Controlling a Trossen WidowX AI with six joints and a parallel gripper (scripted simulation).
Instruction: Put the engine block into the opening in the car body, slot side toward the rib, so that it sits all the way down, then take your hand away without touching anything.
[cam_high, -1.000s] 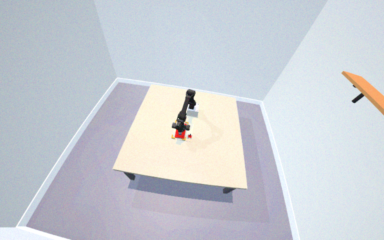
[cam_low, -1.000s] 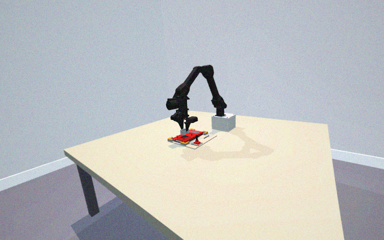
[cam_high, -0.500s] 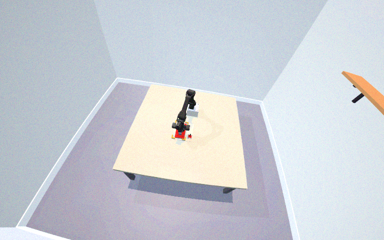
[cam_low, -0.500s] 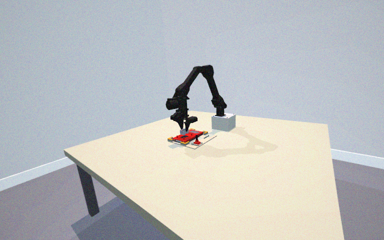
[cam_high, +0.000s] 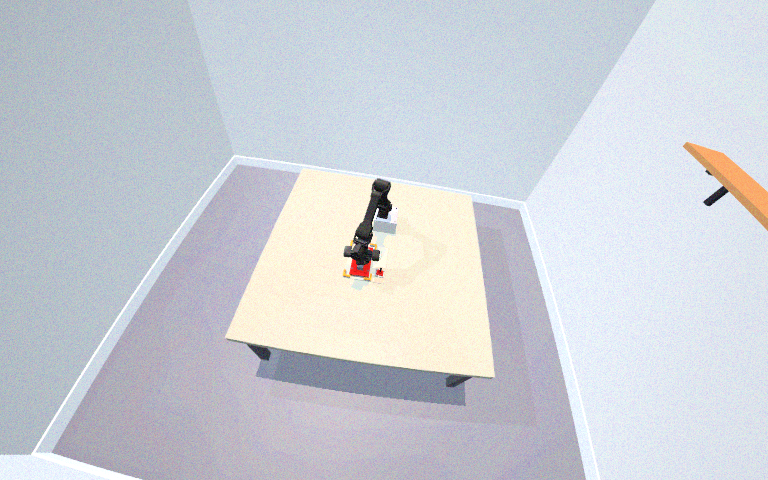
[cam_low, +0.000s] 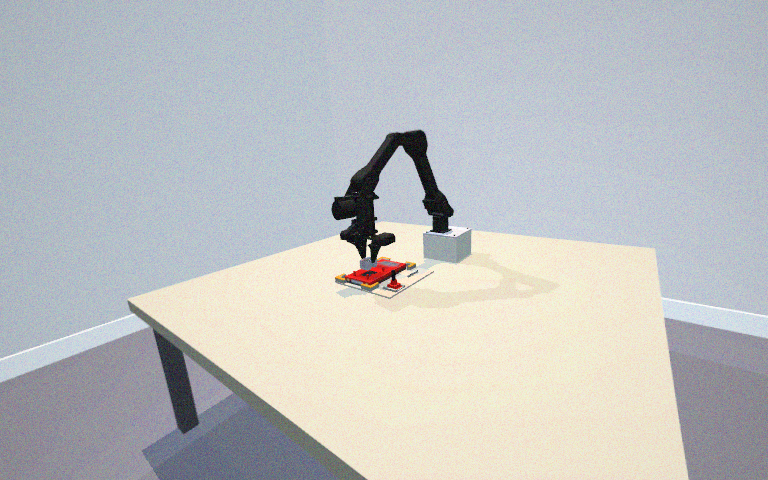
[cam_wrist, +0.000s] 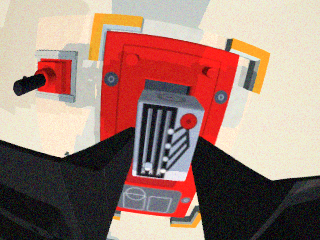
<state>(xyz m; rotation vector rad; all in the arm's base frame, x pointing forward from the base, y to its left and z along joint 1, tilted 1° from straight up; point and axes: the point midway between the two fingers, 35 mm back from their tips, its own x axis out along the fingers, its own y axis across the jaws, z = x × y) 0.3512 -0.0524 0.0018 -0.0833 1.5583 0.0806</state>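
My gripper tip is now 1 cm above the engine block.
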